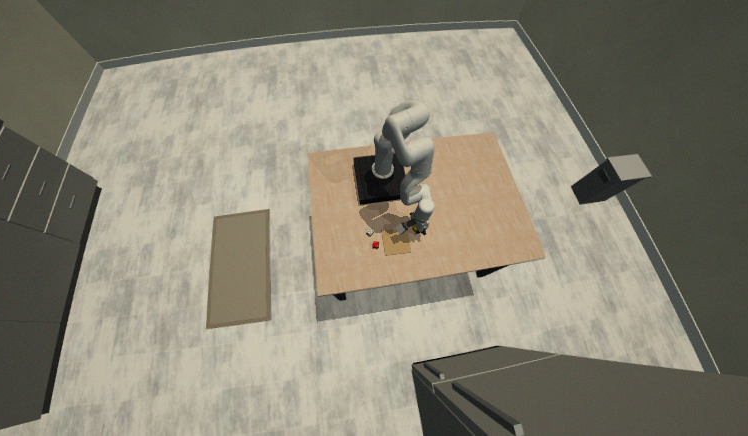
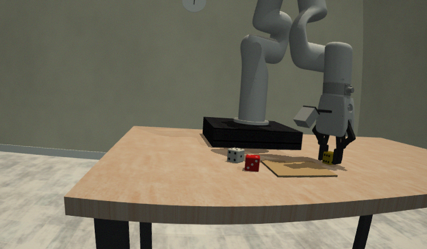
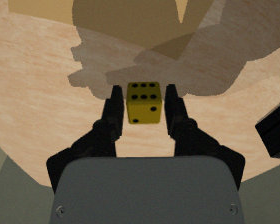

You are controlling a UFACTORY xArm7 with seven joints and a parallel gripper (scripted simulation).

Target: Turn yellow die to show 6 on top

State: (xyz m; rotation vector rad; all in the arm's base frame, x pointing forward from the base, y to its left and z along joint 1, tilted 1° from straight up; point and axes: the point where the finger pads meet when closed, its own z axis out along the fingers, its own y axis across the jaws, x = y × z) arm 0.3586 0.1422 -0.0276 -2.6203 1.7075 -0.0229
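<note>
Now: the yellow die 1 cm below my hand. From my hand the other things lie so: white die: 25 cm to the right, 1 cm below; red die: 7 cm ahead, 23 cm to the right, 1 cm below; tan mat: 6 cm ahead, 11 cm to the right, 2 cm below.
</note>
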